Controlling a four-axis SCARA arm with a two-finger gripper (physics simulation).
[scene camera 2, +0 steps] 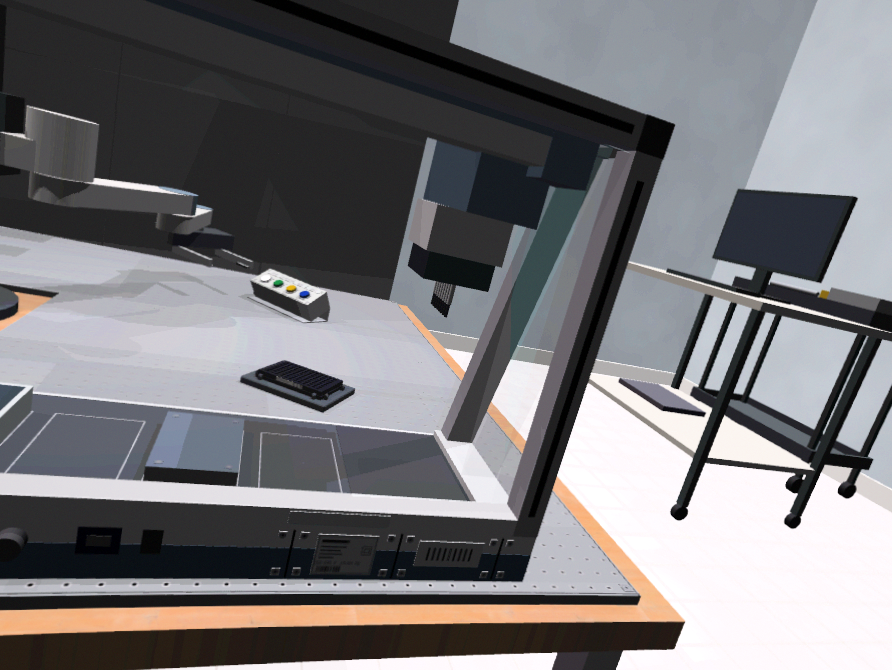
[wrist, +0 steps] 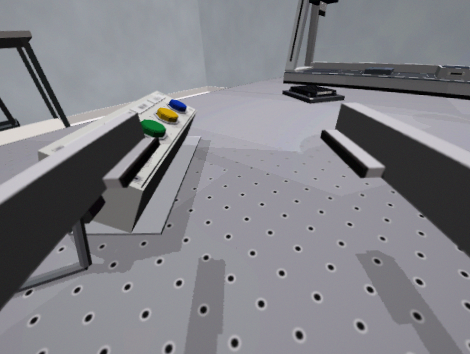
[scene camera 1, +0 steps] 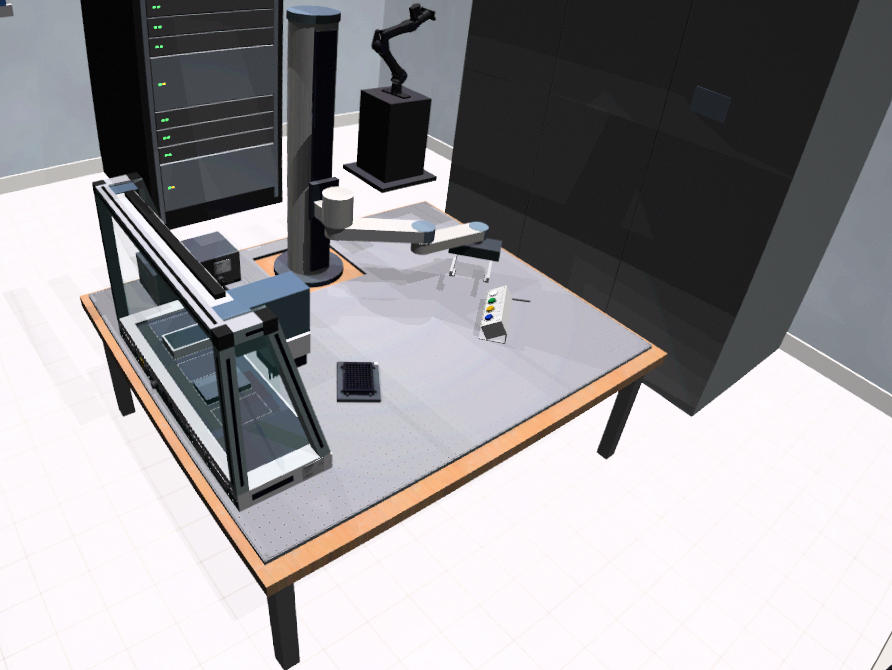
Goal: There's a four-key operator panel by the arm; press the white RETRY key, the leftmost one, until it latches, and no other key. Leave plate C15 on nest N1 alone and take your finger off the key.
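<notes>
The operator panel stands on the table. Its white key is at the end nearest the arm; the left finger hides it in the wrist view. Whether it is latched cannot be told. The green key is beside it. My gripper is open and empty, with one finger close to the panel's white-key end and the other off to the side. Plate C15 lies flat on nest N1, apart from the gripper.
The yellow key and blue key follow on the panel. A dark bent rod lies by its near end. A framed enclosure stands on the table's other side.
</notes>
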